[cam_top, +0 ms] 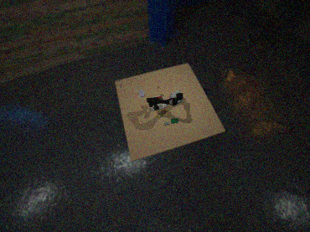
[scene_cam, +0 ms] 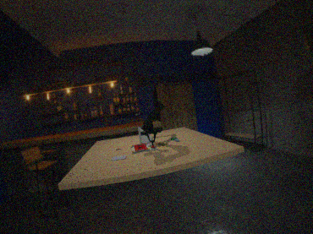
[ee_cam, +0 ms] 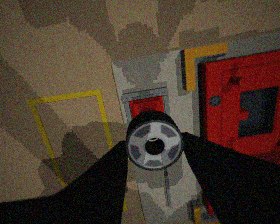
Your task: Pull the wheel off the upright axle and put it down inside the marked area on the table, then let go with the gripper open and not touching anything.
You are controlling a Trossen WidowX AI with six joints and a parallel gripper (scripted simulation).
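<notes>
My gripper tip is now 9 cm to the left of the grey base plate, 6 cm past it and 6 cm above it. Also, from my gripper tip: green block 28 cm to the left, 17 cm behind, 7 cm below; then pale piece 33 cm to the right, 10 cm ahead, 7 cm below; then wheel right at my gripper tip.
</notes>
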